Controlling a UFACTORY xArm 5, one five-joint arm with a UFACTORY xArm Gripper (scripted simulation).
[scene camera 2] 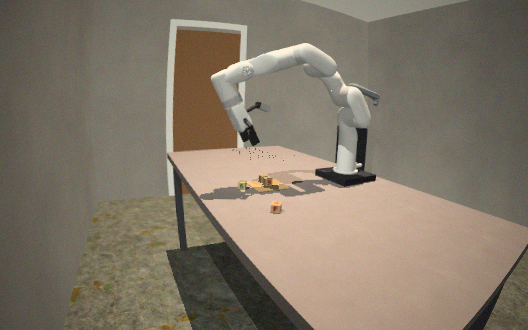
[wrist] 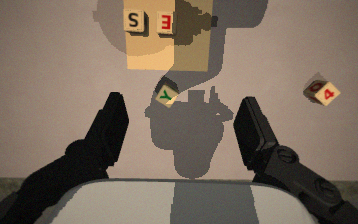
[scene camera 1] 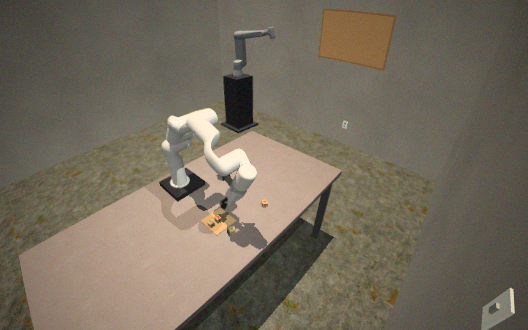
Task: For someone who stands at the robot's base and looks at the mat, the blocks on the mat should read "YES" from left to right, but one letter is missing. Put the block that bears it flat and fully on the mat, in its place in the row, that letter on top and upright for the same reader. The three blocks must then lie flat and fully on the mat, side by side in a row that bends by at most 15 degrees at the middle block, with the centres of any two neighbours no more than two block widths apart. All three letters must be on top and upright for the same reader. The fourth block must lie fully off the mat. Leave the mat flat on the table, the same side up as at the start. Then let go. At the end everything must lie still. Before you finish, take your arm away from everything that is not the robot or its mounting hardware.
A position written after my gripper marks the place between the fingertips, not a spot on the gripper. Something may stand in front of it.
In view: my gripper (scene camera 2: 251,142).
My gripper shows as well in the wrist view (wrist: 182,108).
